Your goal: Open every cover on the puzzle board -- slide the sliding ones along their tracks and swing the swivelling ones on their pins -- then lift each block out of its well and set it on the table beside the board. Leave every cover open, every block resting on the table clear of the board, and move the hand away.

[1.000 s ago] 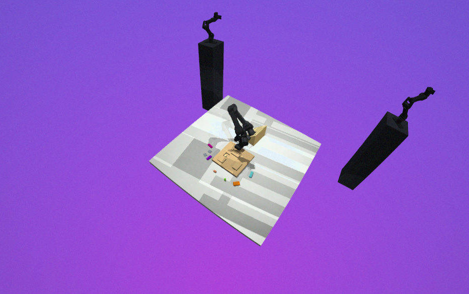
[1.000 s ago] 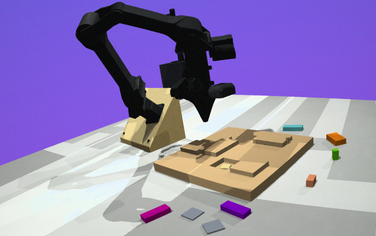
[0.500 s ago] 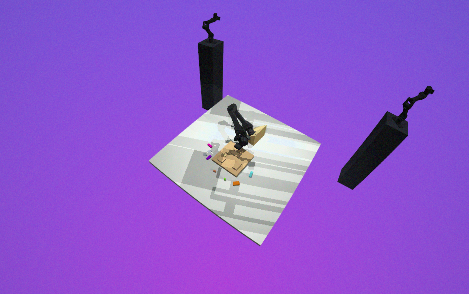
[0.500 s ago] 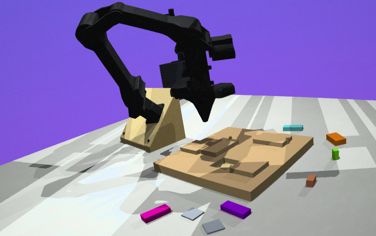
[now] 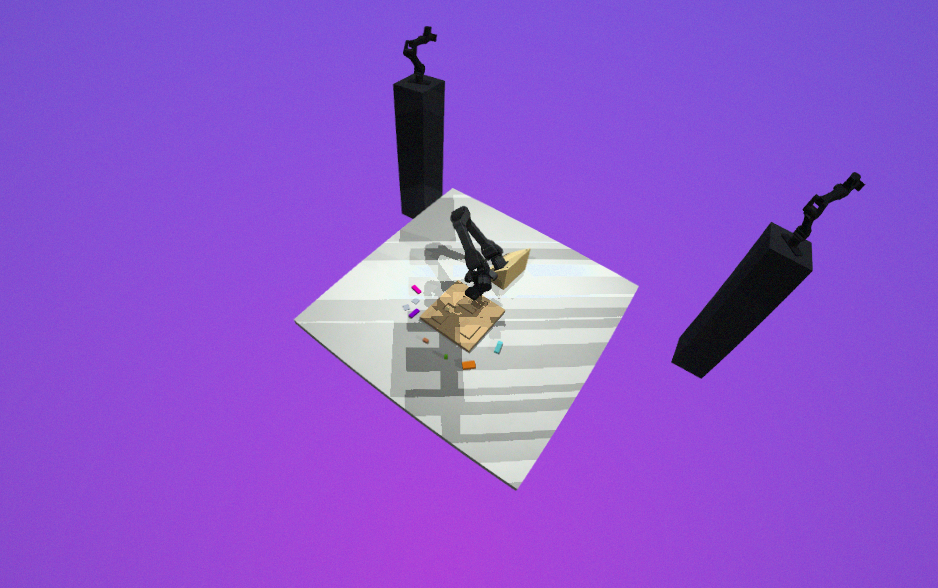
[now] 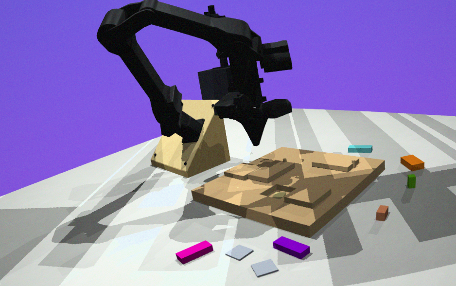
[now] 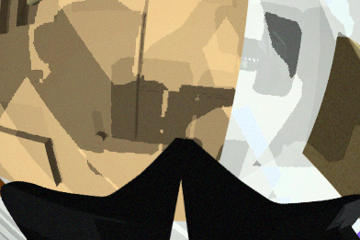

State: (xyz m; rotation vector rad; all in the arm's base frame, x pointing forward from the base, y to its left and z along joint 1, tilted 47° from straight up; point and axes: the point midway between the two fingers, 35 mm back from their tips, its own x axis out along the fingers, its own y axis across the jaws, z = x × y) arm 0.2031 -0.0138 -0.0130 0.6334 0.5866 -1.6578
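Now: the tan puzzle board 100 mm ahead of my gripper tip, 20 mm to the right of it and 50 mm below it. Round my gripper tip: cyan piece (170 mm ahead, 210 mm to the left, 60 mm below); magenta piece (110 mm ahead, 310 mm to the right, 60 mm below); purple piece (230 mm ahead, 230 mm to the right, 60 mm below).
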